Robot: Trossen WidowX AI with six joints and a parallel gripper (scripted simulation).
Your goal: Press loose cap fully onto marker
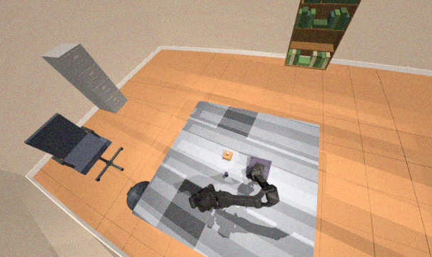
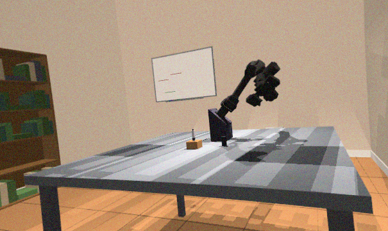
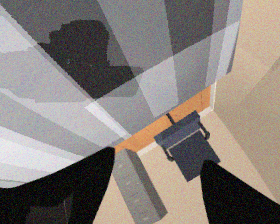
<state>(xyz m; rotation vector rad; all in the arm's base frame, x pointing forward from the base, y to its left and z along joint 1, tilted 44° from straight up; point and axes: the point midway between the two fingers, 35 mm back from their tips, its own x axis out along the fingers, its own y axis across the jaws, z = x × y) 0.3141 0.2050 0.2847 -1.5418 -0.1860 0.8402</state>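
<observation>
The dark cap is 250 mm to the right of my gripper tip, 200 mm below it and 110 mm behind it. From my gripper tip the other things lie so: holder block (410 mm to the right, 210 mm below, 50 mm behind).
</observation>
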